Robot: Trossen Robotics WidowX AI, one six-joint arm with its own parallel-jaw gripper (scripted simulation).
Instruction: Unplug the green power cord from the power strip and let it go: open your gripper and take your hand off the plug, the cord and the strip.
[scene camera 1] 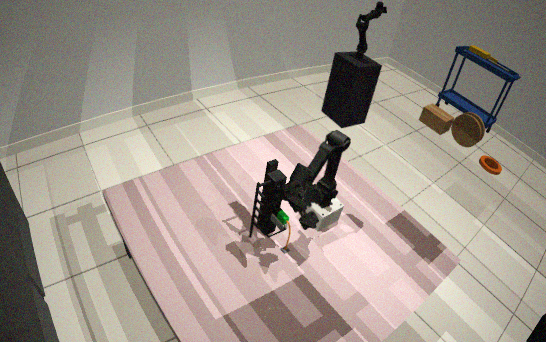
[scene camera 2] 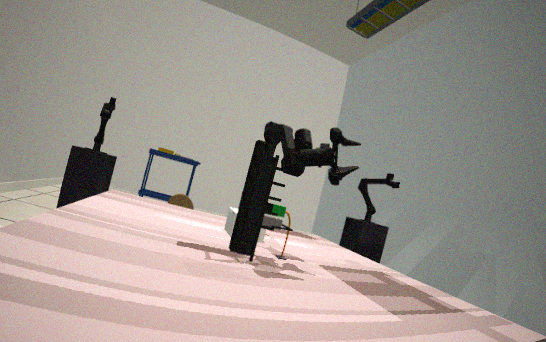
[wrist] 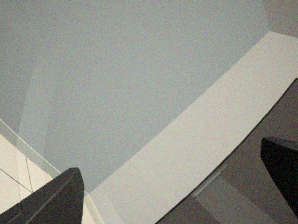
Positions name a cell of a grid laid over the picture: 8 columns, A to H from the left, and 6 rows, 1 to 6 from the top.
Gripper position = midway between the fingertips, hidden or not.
Labels:
my gripper: scene camera 1 E4; scene camera 2 F3; wrist E5

